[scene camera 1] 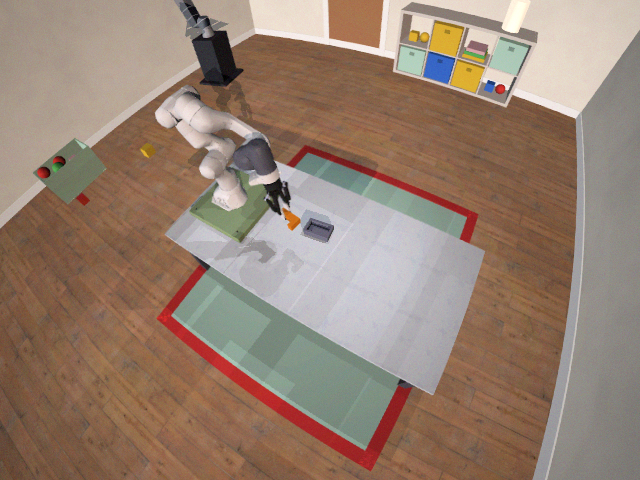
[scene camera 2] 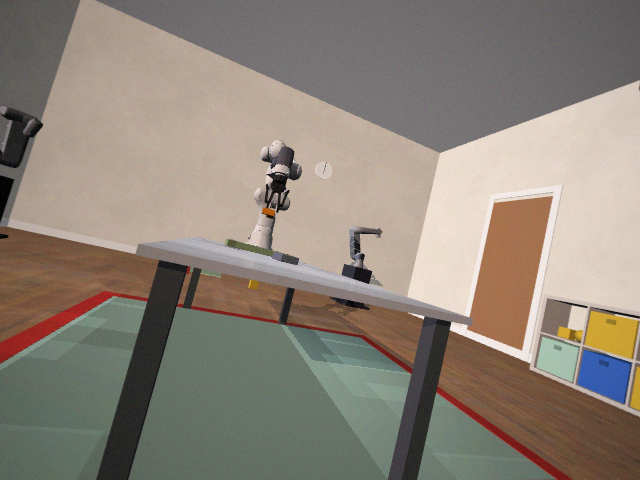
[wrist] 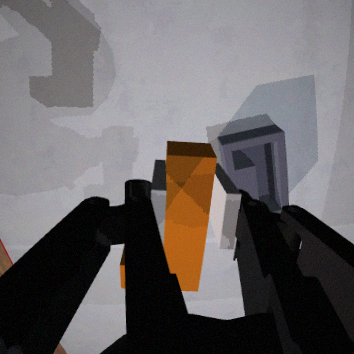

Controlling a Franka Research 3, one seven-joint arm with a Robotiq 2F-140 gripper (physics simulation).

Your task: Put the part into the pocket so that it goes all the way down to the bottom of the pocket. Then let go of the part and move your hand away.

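The orange L-shaped part (scene camera 1: 293, 222) (scene camera 2: 268, 211) (wrist: 187, 235) is in the air above the table. My gripper (scene camera 1: 284, 209) (scene camera 2: 275, 207) (wrist: 185, 180) is shut on it, with the light finger pads on either side of it in the wrist view. The grey block with the pocket (scene camera 1: 316, 238) (scene camera 2: 285, 257) (wrist: 283, 170) sits on the table, apart from the part. In the wrist view it lies to the right of the part, and the right finger hides its near end. The pocket's floor shows partly; its inside is hidden in scene camera 2.
The block stands on the pale table (scene camera 1: 392, 279) (scene camera 2: 217, 258). The green base plate (scene camera 1: 222, 227) (scene camera 2: 248, 247) under the arm lies behind my gripper. A second robot on a black pedestal (scene camera 1: 216, 56) (scene camera 2: 356, 273) and a shelf unit (scene camera 1: 467, 19) stand away from the table.
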